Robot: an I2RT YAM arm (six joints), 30 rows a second.
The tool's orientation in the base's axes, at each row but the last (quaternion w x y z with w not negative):
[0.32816 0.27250 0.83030 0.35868]
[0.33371 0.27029 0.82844 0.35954]
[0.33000 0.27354 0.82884 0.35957]
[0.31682 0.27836 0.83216 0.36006]
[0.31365 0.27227 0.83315 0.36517]
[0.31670 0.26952 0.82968 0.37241]
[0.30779 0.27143 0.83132 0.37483]
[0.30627 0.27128 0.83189 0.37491]
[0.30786 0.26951 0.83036 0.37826]
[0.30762 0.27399 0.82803 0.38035]
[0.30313 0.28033 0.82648 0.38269]
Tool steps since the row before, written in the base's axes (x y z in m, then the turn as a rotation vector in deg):
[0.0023 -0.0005 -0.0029 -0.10 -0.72 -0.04]
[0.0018 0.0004 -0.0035 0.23 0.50 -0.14]
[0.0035 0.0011 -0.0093 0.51 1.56 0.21]
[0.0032 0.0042 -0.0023 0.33 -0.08 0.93]
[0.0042 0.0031 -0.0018 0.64 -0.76 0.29]
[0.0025 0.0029 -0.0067 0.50 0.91 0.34]
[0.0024 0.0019 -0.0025 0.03 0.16 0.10]
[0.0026 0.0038 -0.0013 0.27 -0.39 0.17]
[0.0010 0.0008 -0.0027 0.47 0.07 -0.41]
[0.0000 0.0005 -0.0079 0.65 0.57 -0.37]
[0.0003 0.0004 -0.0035 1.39 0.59 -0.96]
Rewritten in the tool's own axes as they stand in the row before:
[-0.0008 -0.0020 0.0030 -0.42 -0.48 -0.35]
[0.0004 -0.0021 0.0033 0.25 0.24 0.45]
[0.0018 -0.0058 0.0079 0.68 1.20 0.92]
[0.0016 0.0014 0.0053 -0.57 0.75 -0.30]
[-0.0001 0.0014 0.0054 -1.03 -0.07 -0.03]
[0.0025 -0.0031 0.0066 0.18 0.90 0.59]
[0.0005 -0.0004 0.0039 0.06 0.18 0.04]
[0.0013 0.0017 0.0043 -0.50 -0.03 -0.08]
[0.0007 -0.0015 0.0025 -0.14 -0.18 0.58]
[0.0027 -0.0060 0.0043 0.07 0.17 0.92]
[0.0011 -0.0025 0.0022 -0.23 -0.12 1.77]

